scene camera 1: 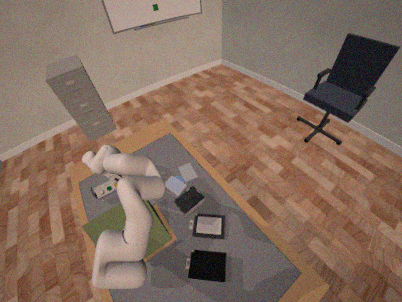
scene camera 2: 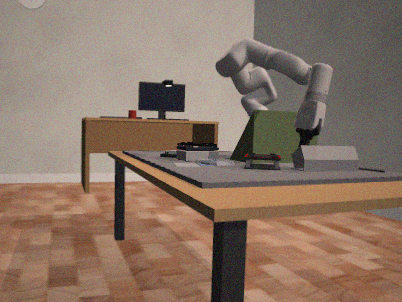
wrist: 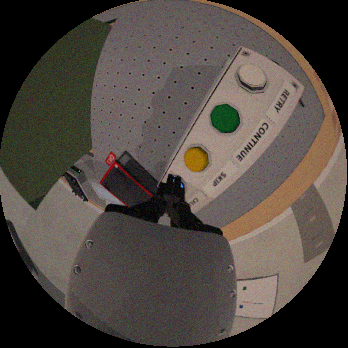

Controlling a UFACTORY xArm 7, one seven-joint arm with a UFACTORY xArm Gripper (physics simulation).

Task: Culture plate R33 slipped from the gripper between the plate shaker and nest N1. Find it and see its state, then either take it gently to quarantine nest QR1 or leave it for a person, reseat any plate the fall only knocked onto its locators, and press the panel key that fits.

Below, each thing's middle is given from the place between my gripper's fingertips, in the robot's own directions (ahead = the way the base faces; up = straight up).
Labels:
My gripper is now 12 cm short of the red-rimmed black plate (wrist: 130, 191), 6 cm to the left of it and 3 cm above it.

